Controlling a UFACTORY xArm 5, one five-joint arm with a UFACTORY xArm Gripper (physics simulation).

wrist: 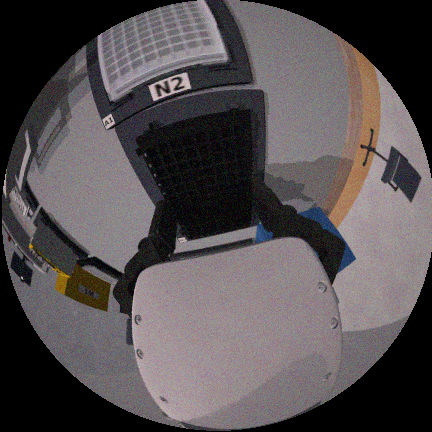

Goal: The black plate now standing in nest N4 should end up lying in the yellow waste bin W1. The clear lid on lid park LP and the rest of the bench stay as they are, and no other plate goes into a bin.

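Frame: origin at the arm's base, x right, y ahead, z up, level; metres.
Seen in the pictures: gripper, between the fingertips: (pixel 210 199).
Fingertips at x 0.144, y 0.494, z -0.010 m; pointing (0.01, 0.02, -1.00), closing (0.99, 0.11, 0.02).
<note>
Offsets run from my fingertips to a thing's middle. "*": to the spot under its first point.
The black plate @(dz -0.004, dx -0.001, dy +0.008 m) (pixel 205 170), a dark gridded plate, sits level in a dark nest frame @(* dz -0.011, dx +0.049, dy +0.053 m) (pixel 259 135) in the middle of the wrist view. No readable N4 label shows on this frame. My gripper (pixel 210 199) has one finger at each long side of the black plate, near its lower end in the view, and is shut on it; the contact faces are partly hidden. The yellow waste bin W1 @(dz +0.037, dx -0.498, dy -0.229 m) (pixel 91 290) shows at the lower left, with its label upside down; its inside is hidden. I cannot make out the clear lid on LP.
A pale gridded plate @(* dz -0.005, dx -0.020, dy +0.136 m) (pixel 160 45) lies in the nest marked N2 @(* dz -0.011, dx +0.034, dy +0.118 m) (pixel 240 60), directly beyond the black plate. A blue object @(* dz +0.078, dx +0.187, dy -0.070 m) (pixel 345 252) is partly hidden behind the right finger. A grey box @(dz +0.021, dx -0.379, dy -0.032 m) (pixel 55 245) stands at the left, near W1. A wooden edge (pixel 369 100) curves along the right.
</note>
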